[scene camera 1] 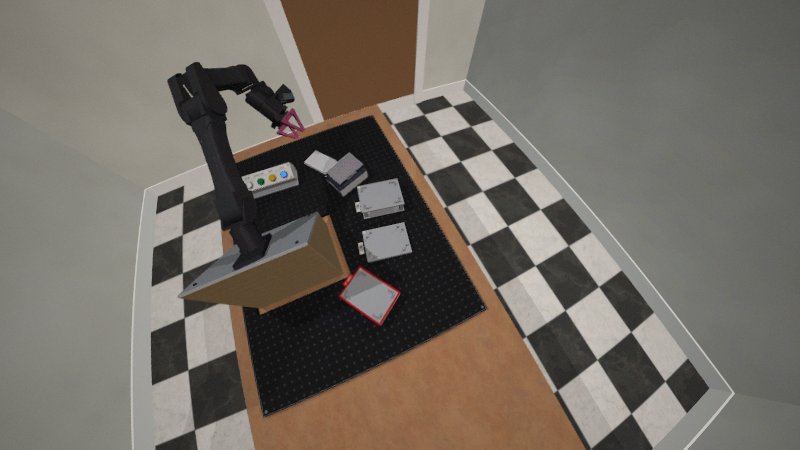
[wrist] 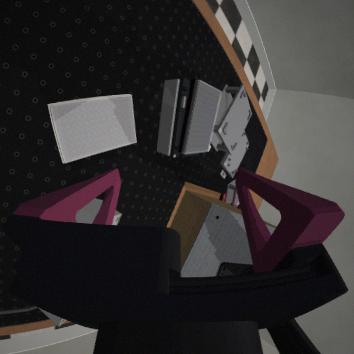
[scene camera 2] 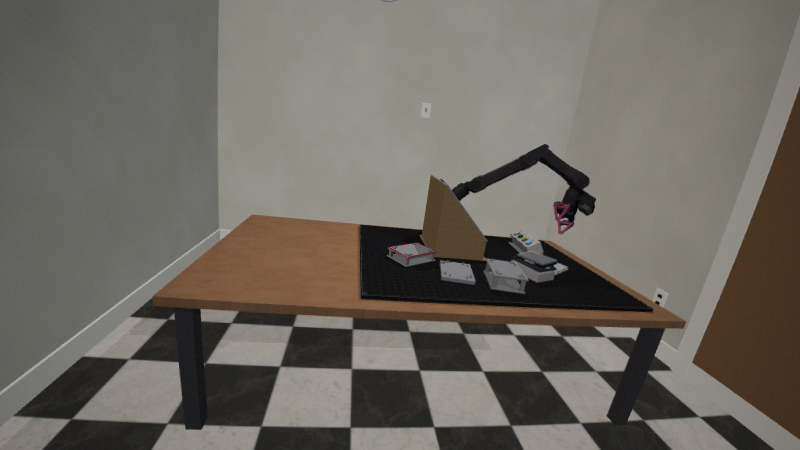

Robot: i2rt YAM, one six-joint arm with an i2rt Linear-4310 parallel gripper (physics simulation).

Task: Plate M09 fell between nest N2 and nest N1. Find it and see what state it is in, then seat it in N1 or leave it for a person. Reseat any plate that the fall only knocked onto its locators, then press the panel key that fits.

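Places are measured from the arm's base along level axes (x ahead, y left, z up), in metres.
Pixels of known places: gripper, fingertip midpoint: point(scene camera 1: 301, 134) point(wrist: 177, 174) point(scene camera 2: 558, 227); arm's base, origin of the base link: point(scene camera 1: 256, 250) point(scene camera 2: 452, 197).
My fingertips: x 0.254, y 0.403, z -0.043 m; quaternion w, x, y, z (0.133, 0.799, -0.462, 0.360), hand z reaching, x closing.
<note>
Ahead of a thing's pixels: the offset from my fingertips to its top centre. "spot": to the spot under its first point. Level surfaces: height alone.
My gripper point(scene camera 1: 290, 124) point(scene camera 2: 563, 218) point(wrist: 177, 174) is open and empty, high above the mat's far end. A tall grey nest-like stand point(scene camera 1: 380, 193) point(scene camera 2: 506, 274) point(wrist: 235, 120) and a lower grey one @[dx +0.088, dy -0.488, dz -0.160 m] point(scene camera 1: 386, 241) point(scene camera 2: 457, 271) point(wrist: 235, 159) stand in a row. A red-rimmed one @[dx -0.054, dy -0.626, dz -0.139 m] point(scene camera 1: 369, 295) point(scene camera 2: 411, 252) sits turned beyond them. Nest and plate labels are unreadable, and I cannot tell which piece is M09. The key panel @[dx -0.208, dy +0.012, dz -0.102 m] point(scene camera 1: 272, 177) point(scene camera 2: 525, 241) shows green, yellow and blue keys; my arm partly covers its left end in the first scene view.
A grey box-shaped device with a dark slot @[spot: dx +0.093, dy -0.159, dz -0.115 m] point(scene camera 1: 346, 170) point(scene camera 2: 537, 265) point(wrist: 190, 117) stands beside a flat pale box @[dx +0.020, dy +0.008, dz -0.171 m] point(scene camera 1: 320, 161) point(scene camera 2: 560, 268) point(wrist: 93, 127). My arm's tall wooden wedge mount point(scene camera 1: 290, 274) point(scene camera 2: 455, 235) point(wrist: 192, 215) stands on the black mat @[dz -0.185 m] point(scene camera 1: 313, 358) point(scene camera 2: 386, 288) point(wrist: 40, 50).
</note>
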